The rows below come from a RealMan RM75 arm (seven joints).
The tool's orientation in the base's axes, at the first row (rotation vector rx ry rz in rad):
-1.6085, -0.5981, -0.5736
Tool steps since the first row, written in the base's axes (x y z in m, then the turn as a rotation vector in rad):
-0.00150, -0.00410, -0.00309, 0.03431, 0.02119, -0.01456
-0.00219, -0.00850, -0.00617, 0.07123, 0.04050, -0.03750
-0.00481, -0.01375, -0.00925, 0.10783, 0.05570, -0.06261
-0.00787, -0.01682, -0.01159, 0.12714, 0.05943, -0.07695
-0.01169, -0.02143, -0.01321, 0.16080, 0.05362, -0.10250
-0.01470, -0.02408, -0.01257, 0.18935, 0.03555, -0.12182
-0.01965, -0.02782, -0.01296, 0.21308, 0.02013, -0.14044
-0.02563, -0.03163, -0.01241, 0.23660, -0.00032, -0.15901
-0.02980, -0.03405, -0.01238, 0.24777, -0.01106, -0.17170
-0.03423, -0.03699, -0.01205, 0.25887, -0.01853, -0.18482
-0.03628, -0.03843, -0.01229, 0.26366, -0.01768, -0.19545
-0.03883, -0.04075, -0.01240, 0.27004, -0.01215, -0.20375
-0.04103, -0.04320, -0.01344, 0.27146, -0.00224, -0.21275
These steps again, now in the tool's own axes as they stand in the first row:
-0.00341, 0.00168, -0.00377, 0.01683, 0.03158, 0.02362
-0.00622, 0.00392, -0.00781, 0.02989, 0.07125, 0.04637
-0.01052, 0.00496, -0.01275, 0.04102, 0.11272, 0.06528
-0.01452, 0.00493, -0.01562, 0.04593, 0.13583, 0.07112
-0.01869, 0.00402, -0.02012, 0.05343, 0.17777, 0.06913
-0.02064, 0.00180, -0.02291, 0.06064, 0.21296, 0.05413
-0.02477, -0.00086, -0.02672, 0.06490, 0.24412, 0.04155
-0.02904, -0.00489, -0.03073, 0.06875, 0.27561, 0.02395
-0.03224, -0.00747, -0.03325, 0.06793, 0.29352, 0.01501
-0.03547, -0.01039, -0.03632, 0.06696, 0.31136, 0.00937
-0.03722, -0.01144, -0.03778, 0.06343, 0.32229, 0.01153
-0.03932, -0.01284, -0.04015, 0.06291, 0.33211, 0.01813
-0.04178, -0.01330, -0.04252, 0.05848, 0.33867, 0.02902

